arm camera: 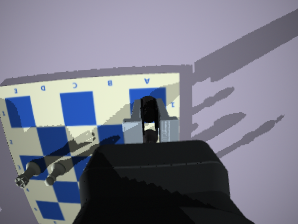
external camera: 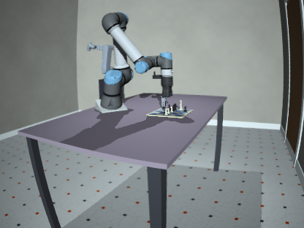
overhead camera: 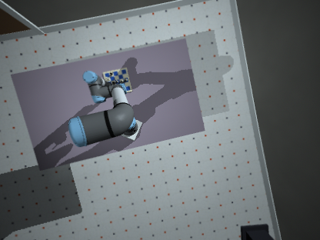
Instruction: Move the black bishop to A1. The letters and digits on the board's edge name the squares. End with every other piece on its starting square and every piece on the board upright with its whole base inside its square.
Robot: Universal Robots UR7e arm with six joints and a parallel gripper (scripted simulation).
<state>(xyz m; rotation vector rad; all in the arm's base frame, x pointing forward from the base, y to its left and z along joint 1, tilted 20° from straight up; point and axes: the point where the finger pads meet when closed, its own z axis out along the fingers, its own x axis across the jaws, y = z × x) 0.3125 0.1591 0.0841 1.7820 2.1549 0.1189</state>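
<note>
Right now my hand is 9 cm short of the chessboard, 6 cm to the left of it and 4 cm above it. Also, from my hand: tall white piece 11 cm ahead, 2 cm to the left.
</note>
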